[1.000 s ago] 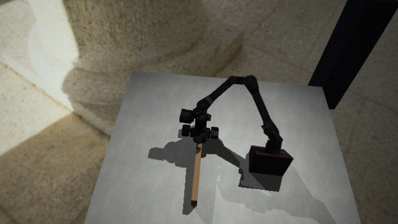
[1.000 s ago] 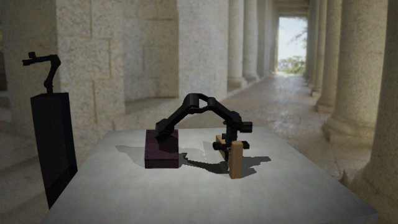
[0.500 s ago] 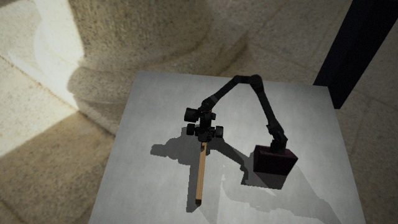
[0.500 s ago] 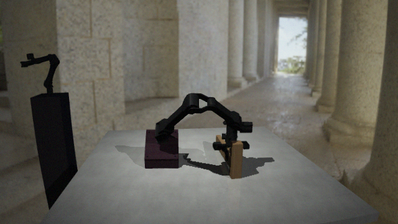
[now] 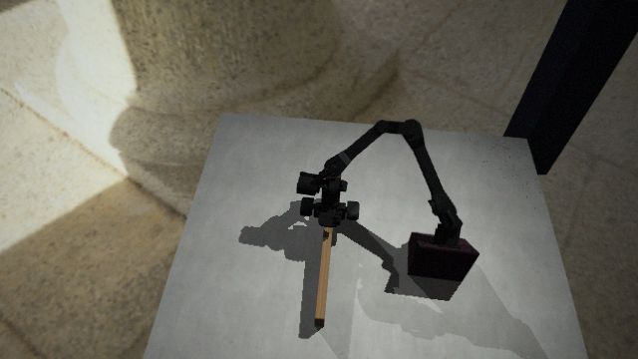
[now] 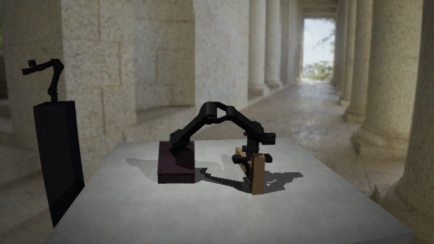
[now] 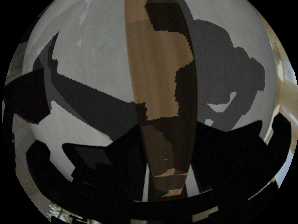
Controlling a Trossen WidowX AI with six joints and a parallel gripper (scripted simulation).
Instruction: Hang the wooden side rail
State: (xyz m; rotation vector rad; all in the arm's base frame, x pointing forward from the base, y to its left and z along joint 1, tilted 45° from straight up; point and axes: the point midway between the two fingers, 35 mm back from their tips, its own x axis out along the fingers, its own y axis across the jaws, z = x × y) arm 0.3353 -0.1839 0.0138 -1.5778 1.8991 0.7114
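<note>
Right now my gripper tip is 1 cm past the wooden headboard post, 10 cm to the left of it and 4 cm below it.
</note>
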